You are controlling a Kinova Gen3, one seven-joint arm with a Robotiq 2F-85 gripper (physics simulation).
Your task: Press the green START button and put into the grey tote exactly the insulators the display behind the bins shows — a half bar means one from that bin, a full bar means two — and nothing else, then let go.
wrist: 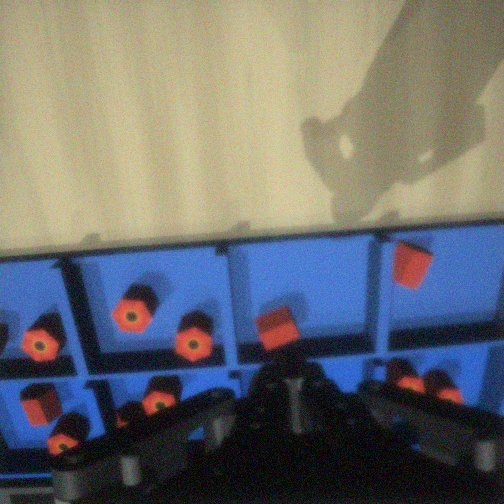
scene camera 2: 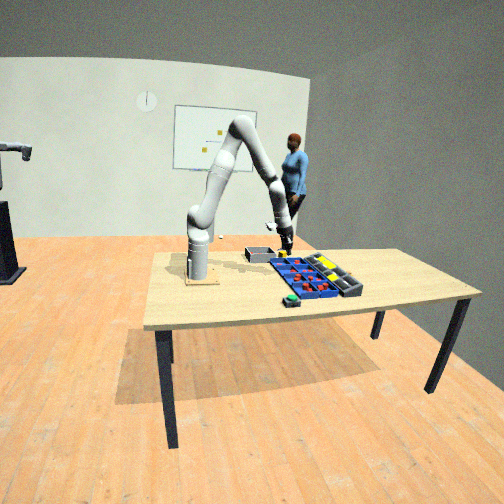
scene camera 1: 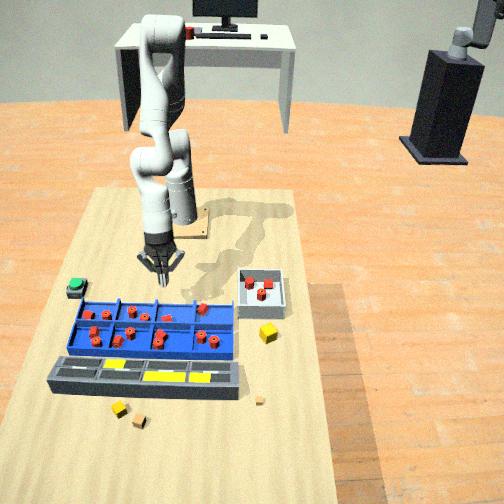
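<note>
My gripper (scene camera 1: 162, 281) hangs above the table just on the robot side of the blue bin tray (scene camera 1: 152, 330). Its fingers are together and nothing is visible between them. The green START button (scene camera 1: 76, 284) sits to its left. The grey tote (scene camera 1: 261, 294) to its right holds three red insulators (scene camera 1: 260, 293). The display (scene camera 1: 144, 375) behind the bins shows a half yellow bar (scene camera 1: 114, 363), a full bar (scene camera 1: 164, 376) and another half bar (scene camera 1: 199, 377). The wrist view shows the bins (wrist: 300, 280) with red insulators (wrist: 276, 327) below the gripper (wrist: 292, 387).
A yellow cube (scene camera 1: 268, 332) lies right of the bins. Another yellow cube (scene camera 1: 119, 408) and two tan cubes (scene camera 1: 139, 421) lie beyond the display. The arm's base (scene camera 1: 187, 227) stands behind the gripper. A person (scene camera 2: 294, 175) stands behind the table.
</note>
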